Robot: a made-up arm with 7 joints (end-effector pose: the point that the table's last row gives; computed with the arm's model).
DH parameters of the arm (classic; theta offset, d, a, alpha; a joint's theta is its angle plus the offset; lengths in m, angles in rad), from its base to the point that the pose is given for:
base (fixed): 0 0 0 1.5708
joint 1: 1.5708 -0.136 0 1.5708
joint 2: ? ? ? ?
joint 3: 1.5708 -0.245 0 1.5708
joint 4: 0 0 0 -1.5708
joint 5: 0 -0.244 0 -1.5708
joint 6: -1.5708 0 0 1.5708
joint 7: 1.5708 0 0 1.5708
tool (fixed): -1.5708 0 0 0
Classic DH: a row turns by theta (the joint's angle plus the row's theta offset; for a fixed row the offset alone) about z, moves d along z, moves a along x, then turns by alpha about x.
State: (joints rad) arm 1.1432 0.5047 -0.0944 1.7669 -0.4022 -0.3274 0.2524
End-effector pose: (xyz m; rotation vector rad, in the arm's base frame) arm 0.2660 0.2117 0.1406 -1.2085 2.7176 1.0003
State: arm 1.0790 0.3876 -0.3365 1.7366 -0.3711 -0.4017 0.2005
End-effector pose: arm 0.3008 0.1398 0.0966 -0.7684 2.7571 1.2246
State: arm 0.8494 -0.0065 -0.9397 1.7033 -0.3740 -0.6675 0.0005
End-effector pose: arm 0.2531 -0.0607 -0.0325 0.5098 2.5825 1.2208
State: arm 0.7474 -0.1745 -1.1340 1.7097 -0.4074 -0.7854 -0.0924
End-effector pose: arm 0.1905 -0.1163 -0.0552 0.9165 2.4342 0.9860
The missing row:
joint 2: 1.5708 0 0 1.5708
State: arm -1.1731 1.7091 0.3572 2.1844 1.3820 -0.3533 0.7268
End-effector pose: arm 0.1494 0.2299 -0.1400 -1.2563 -0.8976 -0.8602
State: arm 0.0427 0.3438 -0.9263 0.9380 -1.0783 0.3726 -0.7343
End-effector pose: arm 0.1360 0.1191 -0.4141 1.1437 -1.2719 -1.6373
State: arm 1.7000 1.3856 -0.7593 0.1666 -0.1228 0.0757 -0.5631
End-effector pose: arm 0.1120 0.6082 0.0442 1.9808 -0.7514 0.7157
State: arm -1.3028 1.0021 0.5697 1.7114 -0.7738 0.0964 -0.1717
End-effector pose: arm 0.0503 0.3838 -0.1972 1.0720 -0.4939 -1.6113
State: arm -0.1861 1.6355 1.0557 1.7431 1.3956 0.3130 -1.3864
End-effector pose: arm 0.1574 0.3252 0.1962 0.9561 -1.9824 1.1963
